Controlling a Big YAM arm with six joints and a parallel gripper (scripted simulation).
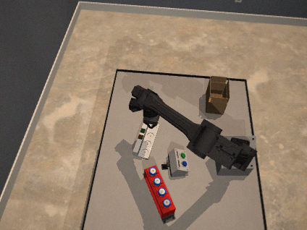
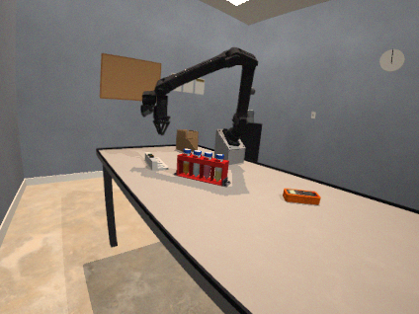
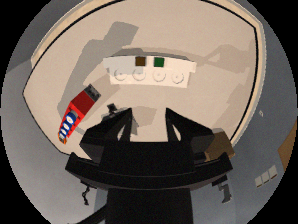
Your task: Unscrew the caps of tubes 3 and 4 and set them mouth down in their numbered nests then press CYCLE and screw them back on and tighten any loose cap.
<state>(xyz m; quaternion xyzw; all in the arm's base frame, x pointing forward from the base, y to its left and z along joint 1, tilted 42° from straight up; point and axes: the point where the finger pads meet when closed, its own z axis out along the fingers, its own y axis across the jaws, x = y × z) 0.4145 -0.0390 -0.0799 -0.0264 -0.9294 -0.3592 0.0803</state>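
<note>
The blue tube cap is 22 cm to the left of my hand, 5 cm below it and 4 cm behind it. The rest, counted from my hand: green key (17 cm behind, 10 cm to the left, 10 cm below); key housing (16 cm behind, 12 cm to the left, 11 cm below); blue key (18 cm behind, 14 cm to the left, 10 cm below).
</note>
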